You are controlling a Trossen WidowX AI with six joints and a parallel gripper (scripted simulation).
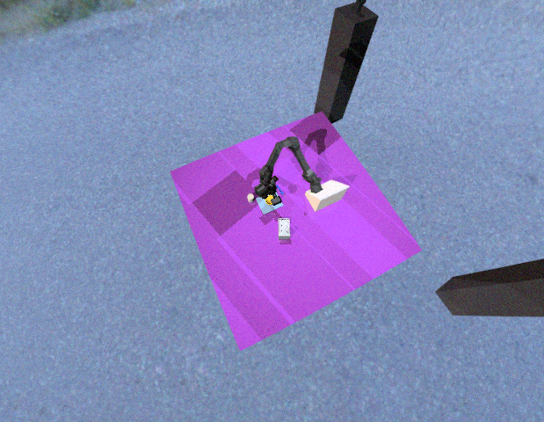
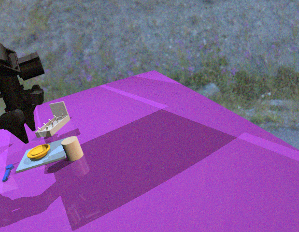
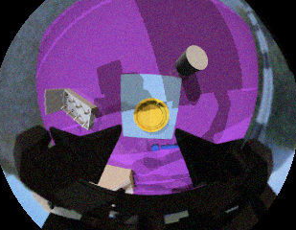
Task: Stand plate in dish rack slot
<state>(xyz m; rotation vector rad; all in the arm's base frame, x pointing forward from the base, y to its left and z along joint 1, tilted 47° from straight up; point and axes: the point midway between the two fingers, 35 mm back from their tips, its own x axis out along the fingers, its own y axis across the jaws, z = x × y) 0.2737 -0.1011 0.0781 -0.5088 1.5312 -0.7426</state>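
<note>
The yellow plate is 50 mm below my gripper tip and 10 mm to the right of it. Also, from my gripper tip: cylinder: 110 mm ahead, 80 mm to the right, 40 mm below; then light blue board: 60 mm below, 20 mm ahead; then blue spoon: 90 mm behind, 60 mm below, 40 mm to the right.
</note>
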